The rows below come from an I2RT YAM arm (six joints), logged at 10 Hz.
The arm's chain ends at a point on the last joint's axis. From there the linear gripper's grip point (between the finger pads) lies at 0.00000 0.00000 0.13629 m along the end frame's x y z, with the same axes.
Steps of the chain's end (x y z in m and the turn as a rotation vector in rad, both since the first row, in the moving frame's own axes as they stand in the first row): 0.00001, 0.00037, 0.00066, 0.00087, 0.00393, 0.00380; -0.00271, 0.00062, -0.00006, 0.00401, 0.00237, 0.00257; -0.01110, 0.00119, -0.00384, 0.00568, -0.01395, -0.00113; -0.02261, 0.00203, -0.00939, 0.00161, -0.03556, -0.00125; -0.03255, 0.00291, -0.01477, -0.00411, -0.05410, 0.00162; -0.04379, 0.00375, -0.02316, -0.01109, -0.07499, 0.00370; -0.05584, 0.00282, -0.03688, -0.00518, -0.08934, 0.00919; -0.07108, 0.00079, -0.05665, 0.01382, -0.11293, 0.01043; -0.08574, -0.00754, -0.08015, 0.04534, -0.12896, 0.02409; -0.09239, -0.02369, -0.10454, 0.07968, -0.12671, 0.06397
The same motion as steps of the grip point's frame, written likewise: 0.00055, 0.00025, 0.00066, 0.00087, 0.00393, 0.00380; -0.00239, 0.00007, -0.00006, 0.00401, 0.00237, 0.00257; -0.01300, 0.00042, -0.00386, 0.00568, -0.01395, -0.00113; -0.02746, 0.00181, -0.00948, 0.00161, -0.03556, -0.00125; -0.03992, 0.00346, -0.01497, -0.00411, -0.05410, 0.00162; -0.05400, 0.00524, -0.02355, -0.01109, -0.07499, 0.00370; -0.06800, 0.00347, -0.03743, -0.00518, -0.08934, 0.00919; -0.08643, -0.00117, -0.05753, 0.01382, -0.11293, 0.01043; -0.10319, -0.01391, -0.08142, 0.04534, -0.12896, 0.02409; -0.10924, -0.03505, -0.10606, 0.07968, -0.12671, 0.06397
